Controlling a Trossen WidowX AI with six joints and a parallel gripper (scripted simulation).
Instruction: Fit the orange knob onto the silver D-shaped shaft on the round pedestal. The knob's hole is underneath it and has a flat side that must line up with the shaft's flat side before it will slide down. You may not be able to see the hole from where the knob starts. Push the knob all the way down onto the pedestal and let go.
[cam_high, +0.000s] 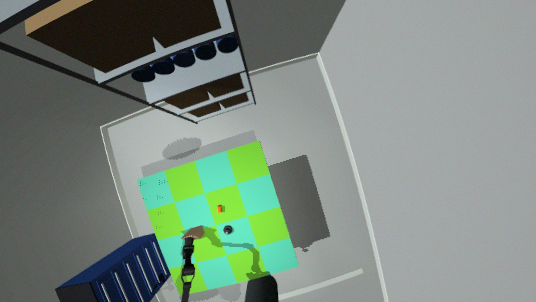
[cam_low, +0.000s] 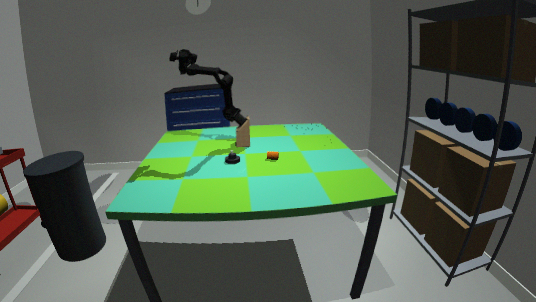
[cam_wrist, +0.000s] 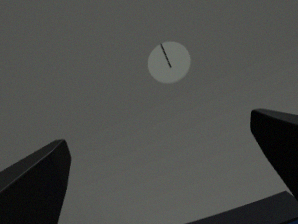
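The orange knob is 47 cm ahead of my gripper tip, 54 cm to the left of it and 63 cm below it. Round my gripper tip: dark round pedestal 46 cm ahead, 30 cm to the left, 62 cm below.
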